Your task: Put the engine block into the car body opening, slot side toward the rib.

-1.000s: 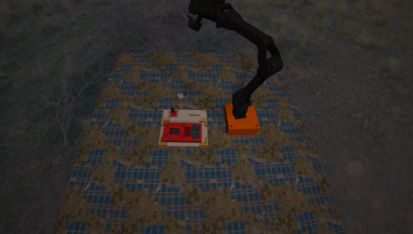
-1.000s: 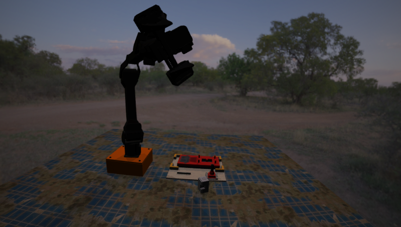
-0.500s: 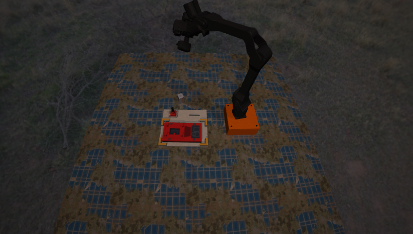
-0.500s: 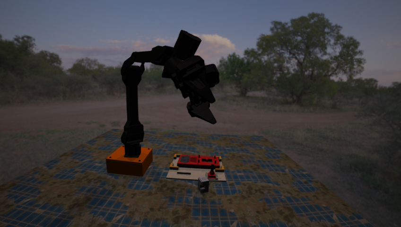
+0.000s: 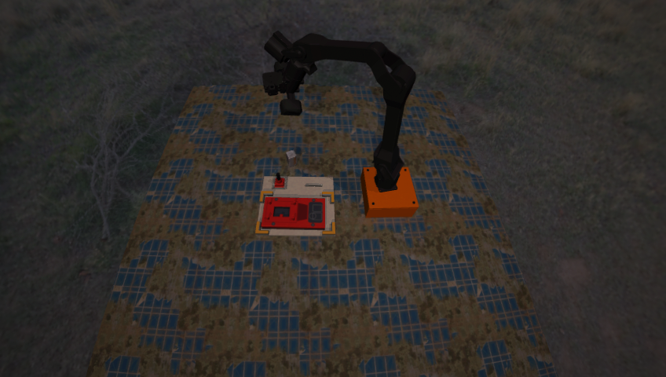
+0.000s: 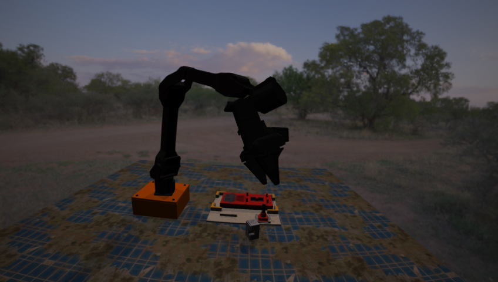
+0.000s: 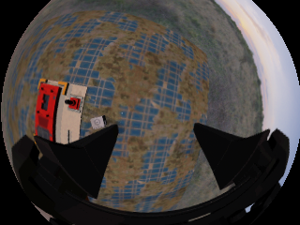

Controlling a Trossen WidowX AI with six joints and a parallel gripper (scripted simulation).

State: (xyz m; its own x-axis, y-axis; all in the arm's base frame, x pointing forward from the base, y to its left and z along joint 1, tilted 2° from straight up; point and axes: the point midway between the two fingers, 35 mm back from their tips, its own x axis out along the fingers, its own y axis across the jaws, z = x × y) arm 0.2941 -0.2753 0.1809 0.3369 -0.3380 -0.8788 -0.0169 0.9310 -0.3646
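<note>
Right now my gripper tip is 2 cm past the grey engine block, 9 cm to the right of it and 18 cm above it.
</note>
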